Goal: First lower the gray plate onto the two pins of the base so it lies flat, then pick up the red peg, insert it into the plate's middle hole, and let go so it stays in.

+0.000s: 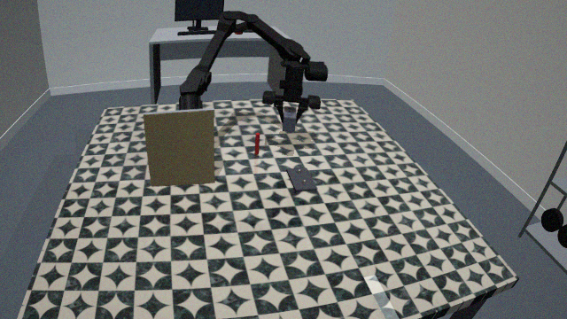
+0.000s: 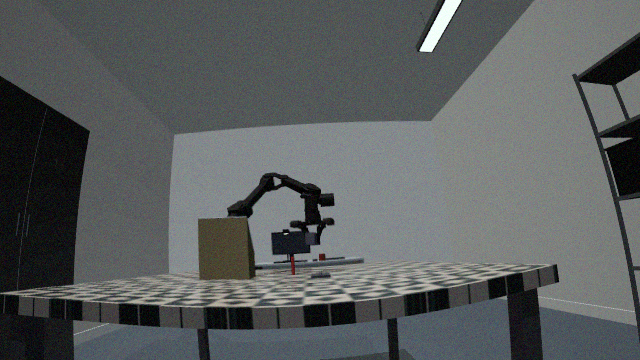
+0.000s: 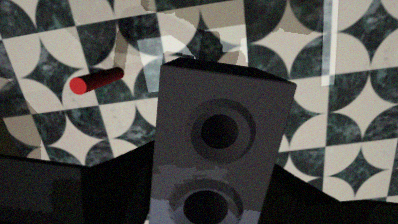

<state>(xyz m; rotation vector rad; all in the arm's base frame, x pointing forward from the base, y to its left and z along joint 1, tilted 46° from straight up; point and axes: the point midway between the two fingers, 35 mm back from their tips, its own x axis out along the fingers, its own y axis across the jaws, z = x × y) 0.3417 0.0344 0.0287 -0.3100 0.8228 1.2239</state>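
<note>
Now: the dark base 14 cm to the right of my gripper tip and 13 cm below it. Also, from my gripper tip: red peg (9 cm behind, 5 cm to the left, 10 cm below); gray plate (3 cm above).
</note>
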